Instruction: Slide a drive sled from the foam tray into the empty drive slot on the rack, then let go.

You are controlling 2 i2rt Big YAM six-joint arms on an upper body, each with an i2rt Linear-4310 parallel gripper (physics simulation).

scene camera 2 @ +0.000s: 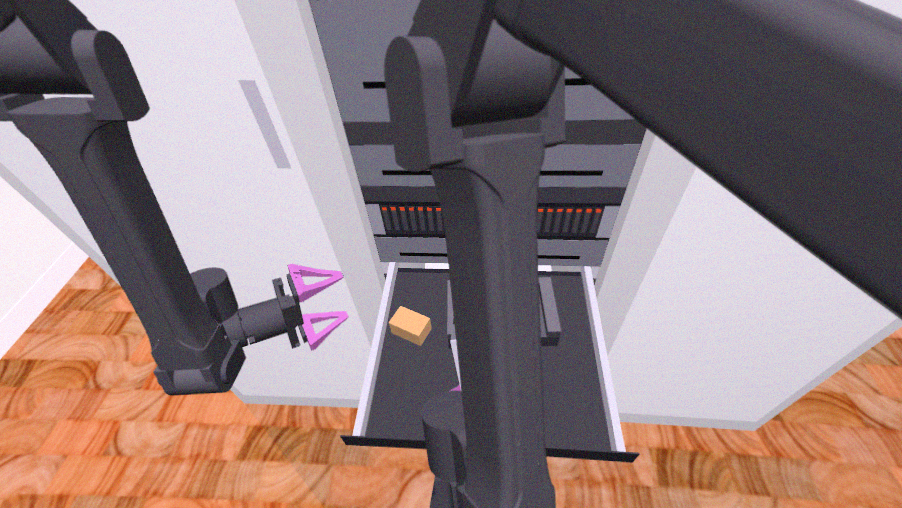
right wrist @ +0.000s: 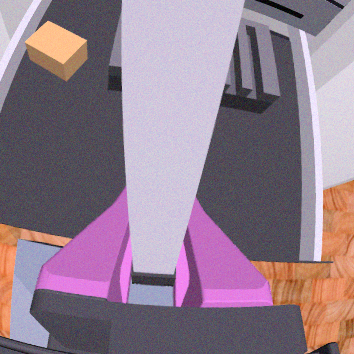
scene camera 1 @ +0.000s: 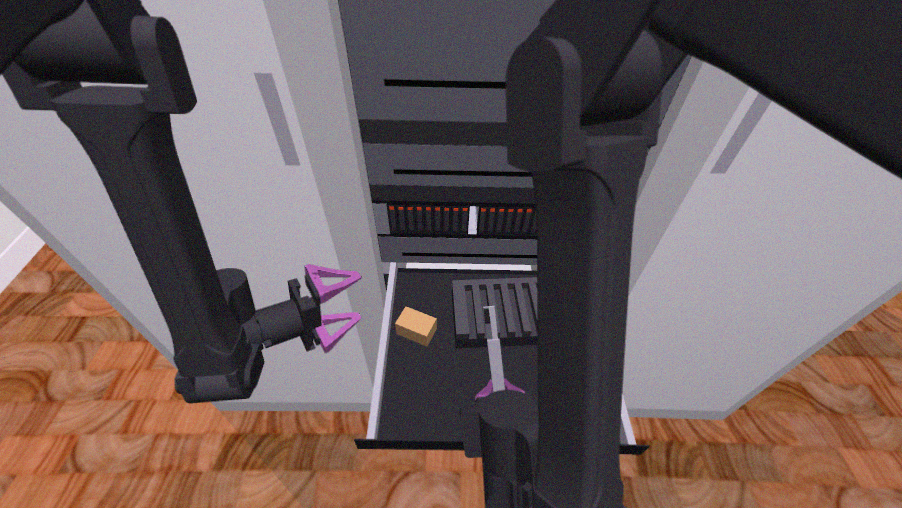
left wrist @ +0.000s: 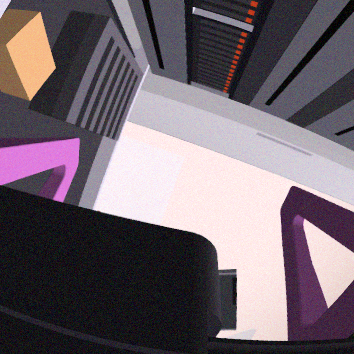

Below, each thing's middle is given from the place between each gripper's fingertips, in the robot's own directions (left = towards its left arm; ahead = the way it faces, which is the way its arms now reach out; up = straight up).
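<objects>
Orange block (scene camera 1: 419, 327): my left gripper now 18 cm above it, 8 cm to the left of it, 6 cm short of it. From my left hand, drive sled (scene camera 1: 496, 367): 5 cm above, 21 cm to the right, 13 cm behind. From my left hand, foam tray (scene camera 2: 550, 326): 9 cm ahead, 26 cm to the right, 17 cm below. Going by their middles, of the things named here, orange block nearest to my left gripper.
From my right hand, drive sled: 1 cm ahead, 1 cm to the left, 5 cm above. Orange block, from my right hand: 17 cm below, 20 cm ahead, 14 cm to the left. Foam tray, from my right hand: 5 cm to the right, 23 cm ahead, 17 cm below.
</objects>
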